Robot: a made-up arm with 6 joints. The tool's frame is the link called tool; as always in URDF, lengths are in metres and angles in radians.
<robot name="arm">
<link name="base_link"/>
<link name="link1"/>
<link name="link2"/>
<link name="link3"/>
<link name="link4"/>
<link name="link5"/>
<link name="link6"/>
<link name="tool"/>
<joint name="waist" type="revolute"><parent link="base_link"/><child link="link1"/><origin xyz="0 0 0.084"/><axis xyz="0 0 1"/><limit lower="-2.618" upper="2.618" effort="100" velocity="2.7"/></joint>
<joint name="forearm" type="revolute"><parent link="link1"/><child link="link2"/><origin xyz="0 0 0"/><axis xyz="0.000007 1 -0.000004"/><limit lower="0" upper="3.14" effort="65" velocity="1.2"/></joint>
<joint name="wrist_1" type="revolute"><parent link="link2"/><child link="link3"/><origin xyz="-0.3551 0 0.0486"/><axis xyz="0.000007 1 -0.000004"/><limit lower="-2.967" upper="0" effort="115" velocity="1.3"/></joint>
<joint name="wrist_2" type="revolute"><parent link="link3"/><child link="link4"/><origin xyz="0.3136 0 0.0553"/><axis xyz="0.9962 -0.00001 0.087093"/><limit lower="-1.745" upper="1.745" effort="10" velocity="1.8"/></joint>
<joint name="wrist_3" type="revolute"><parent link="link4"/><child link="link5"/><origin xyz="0 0 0"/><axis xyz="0.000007 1 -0.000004"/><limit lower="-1.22" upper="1.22" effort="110" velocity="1.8"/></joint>
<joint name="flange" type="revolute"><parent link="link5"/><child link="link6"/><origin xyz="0.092 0 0.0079"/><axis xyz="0.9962 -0.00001 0.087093"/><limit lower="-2.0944" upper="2.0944" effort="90" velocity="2.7"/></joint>
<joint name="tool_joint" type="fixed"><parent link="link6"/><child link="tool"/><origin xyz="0 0 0" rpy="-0.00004 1.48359 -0.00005"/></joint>
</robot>
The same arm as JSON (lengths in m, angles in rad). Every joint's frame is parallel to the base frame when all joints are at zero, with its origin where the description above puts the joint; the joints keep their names.
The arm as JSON. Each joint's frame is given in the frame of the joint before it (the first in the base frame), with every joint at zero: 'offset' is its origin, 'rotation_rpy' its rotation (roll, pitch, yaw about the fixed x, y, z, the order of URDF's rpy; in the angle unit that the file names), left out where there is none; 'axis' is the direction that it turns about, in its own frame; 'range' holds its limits. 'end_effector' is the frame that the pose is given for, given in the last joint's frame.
{"length_unit": "m", "angle_unit": "rad", "chain": [{"id": "waist", "offset": [0.0, 0.0, 0.084], "axis": [0.0, 0.0, 1.0], "range": [-2.618, 2.618]}, {"id": "forearm", "offset": [0.0, 0.0, 0.0], "axis": [0.0, 1.0, 0.0], "range": [0.0, 3.14]}, {"id": "wrist_1", "offset": [-0.3551, 0.0, 0.0486], "axis": [0.0, 1.0, 0.0], "range": [-2.967, 0.0]}, {"id": "wrist_2", "offset": [0.3136, 0.0, 0.0553], "axis": [0.9962, 0.0, 0.0871], "range": [-1.745, 1.745]}, {"id": "wrist_3", "offset": [0.0, 0.0, 0.0], "axis": [0.0, 1.0, 0.0], "range": [-1.22, 1.22]}, {"id": "flange", "offset": [0.092, 0.0, 0.0079], "axis": [0.9962, 0.0, 0.0871], "range": [-2.0944, 2.0944]}], "end_effector": {"offset": [0.0, 0.0, 0.0], "rotation_rpy": [0.0, 1.4836, -0.0001]}}
